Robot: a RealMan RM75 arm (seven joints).
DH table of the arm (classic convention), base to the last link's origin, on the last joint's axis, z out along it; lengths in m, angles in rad. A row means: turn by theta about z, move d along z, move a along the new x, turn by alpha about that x. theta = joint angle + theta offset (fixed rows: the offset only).
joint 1: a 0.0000, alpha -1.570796, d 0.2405, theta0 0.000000
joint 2: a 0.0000, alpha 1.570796, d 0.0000, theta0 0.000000
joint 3: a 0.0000, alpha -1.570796, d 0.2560, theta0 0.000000
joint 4: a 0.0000, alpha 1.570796, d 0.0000, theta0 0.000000
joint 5: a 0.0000, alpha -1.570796, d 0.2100, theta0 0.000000
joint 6: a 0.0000, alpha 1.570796, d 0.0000, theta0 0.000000
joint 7: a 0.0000, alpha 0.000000, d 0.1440, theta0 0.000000
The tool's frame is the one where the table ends.
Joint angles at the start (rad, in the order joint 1, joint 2, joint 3, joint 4, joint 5, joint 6, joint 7):
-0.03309 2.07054 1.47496 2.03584 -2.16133 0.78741 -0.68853
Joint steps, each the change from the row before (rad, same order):
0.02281 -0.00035 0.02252 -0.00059 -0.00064 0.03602 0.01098
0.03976 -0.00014 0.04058 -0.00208 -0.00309 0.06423 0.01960
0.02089 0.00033 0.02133 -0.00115 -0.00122 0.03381 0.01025
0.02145 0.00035 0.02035 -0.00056 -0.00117 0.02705 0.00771
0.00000 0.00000 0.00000 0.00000 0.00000 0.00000 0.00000
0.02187 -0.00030 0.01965 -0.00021 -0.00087 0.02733 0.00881
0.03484 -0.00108 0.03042 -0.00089 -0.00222 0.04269 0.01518
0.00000 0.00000 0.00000 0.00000 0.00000 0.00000 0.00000
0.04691 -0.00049 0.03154 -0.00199 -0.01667 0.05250 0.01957
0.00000 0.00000 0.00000 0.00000 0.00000 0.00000 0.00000
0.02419 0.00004 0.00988 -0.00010 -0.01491 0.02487 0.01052
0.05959 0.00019 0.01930 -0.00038 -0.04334 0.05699 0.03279
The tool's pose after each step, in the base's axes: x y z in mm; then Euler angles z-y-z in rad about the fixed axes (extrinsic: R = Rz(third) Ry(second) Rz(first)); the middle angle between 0 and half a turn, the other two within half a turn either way. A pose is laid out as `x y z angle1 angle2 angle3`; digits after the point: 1 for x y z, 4 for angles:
100.4 293.4 62.6 -0.8154 2.2310 1.9027
98.4 297.0 65.7 -0.8217 2.2613 1.8970
97.2 298.8 67.3 -0.8240 2.2770 1.8939
95.2 301.0 69.5 -0.8276 2.2863 1.8938
95.2 301.0 69.5 -0.8276 2.2863 1.8938
92.9 303.0 71.7 -0.8303 2.2964 1.8943
89.4 306.1 75.1 -0.8348 2.3123 1.8935
89.4 306.1 75.1 -0.8348 2.3123 1.8935
84.5 310.3 78.0 -0.8548 2.3336 1.8830
84.5 310.3 78.0 -0.8548 2.3336 1.8830
81.5 312.2 78.4 -0.8714 2.3454 1.8745
73.9 317.0 79.0 -0.9138 2.3703 1.8456

